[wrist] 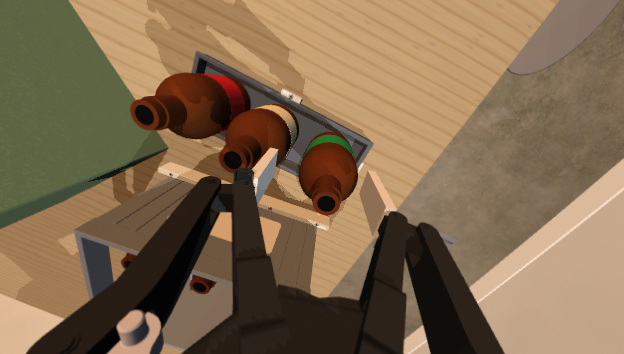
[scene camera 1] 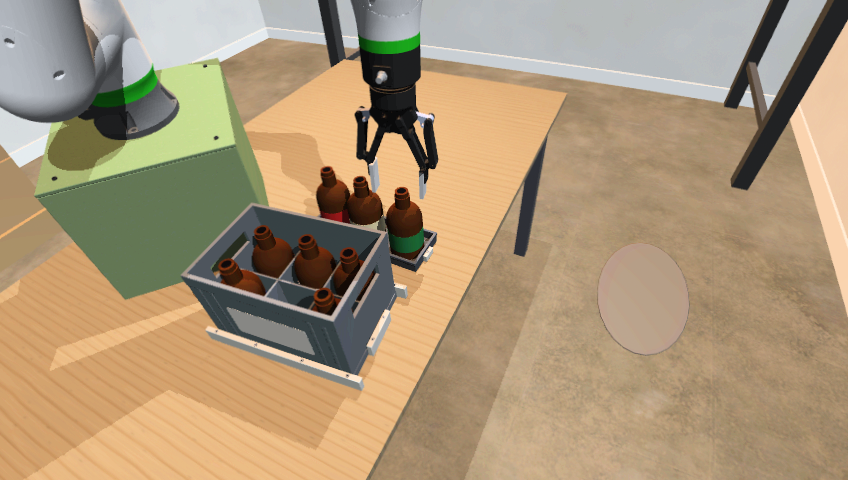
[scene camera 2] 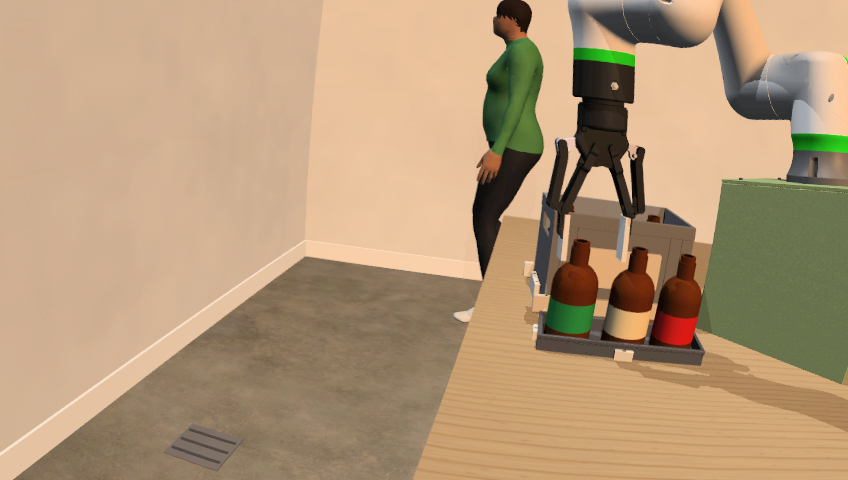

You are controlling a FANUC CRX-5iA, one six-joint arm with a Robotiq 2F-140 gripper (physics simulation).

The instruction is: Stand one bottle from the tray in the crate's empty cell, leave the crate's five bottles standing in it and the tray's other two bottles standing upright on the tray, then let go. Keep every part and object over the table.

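Places are measured from the arm's base along level axes (x ahead, y left, z up), in metres.
Pixels of known places: gripper, between the fingertips: (wrist: 320, 172) (scene camera 1: 399, 191) (scene camera 2: 591, 258); arm's base, origin of its link: (scene camera 1: 139, 115) (scene camera 2: 821, 183).
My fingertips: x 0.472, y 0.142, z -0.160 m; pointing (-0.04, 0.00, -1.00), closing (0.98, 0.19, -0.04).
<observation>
Ahead of a thing's pixels: the offset from my fingertips to its top centre. "spot": to the spot under its first point. Level surfaces: height alone.
A green-label bottle @[dx +0.016, dy -0.019, dz +0.020 m] (scene camera 1: 405, 223) (scene camera 2: 571, 291) (wrist: 328, 167), a cream-label bottle @[dx -0.078, dy -0.016, dz +0.020 m] (scene camera 1: 364, 208) (scene camera 2: 631, 291) (wrist: 257, 132) and a red-label bottle @[dx -0.162, dy -0.010, dz +0.020 m] (scene camera 1: 332, 193) (scene camera 2: 678, 297) (wrist: 192, 105) stand upright on the tray @[dx -0.074, dy -0.015, dz -0.114 m] (scene camera 1: 416, 261) (scene camera 2: 660, 355) (wrist: 345, 132). My gripper (scene camera 1: 397, 185) (scene camera 2: 593, 252) (wrist: 320, 172) is open and empty, near the height of the green-label bottle's neck top. In the wrist view its fingers lie either side of that bottle. The grey crate @[dx -0.076, dy -0.248, dz +0.036 m] (scene camera 1: 351, 350) (scene camera 2: 675, 249) (wrist: 295, 250) holds its brown bottles; its empty cell @[spot: dx -0.105, dy -0.252, dz -0.081 m] (scene camera 1: 289, 294) is in the front row's middle.
Pale stop blocks (scene camera 1: 285, 359) (scene camera 2: 623, 355) line the crate and tray. The green robot pedestal (scene camera 1: 190, 214) (scene camera 2: 779, 273) (wrist: 65, 110) stands beside the table @[dz -0.140 m] (scene camera 1: 476, 113) (scene camera 2: 535, 416). The table edge runs close to the tray and crate. A person in green (scene camera 2: 517, 101) stands beyond the table.
</observation>
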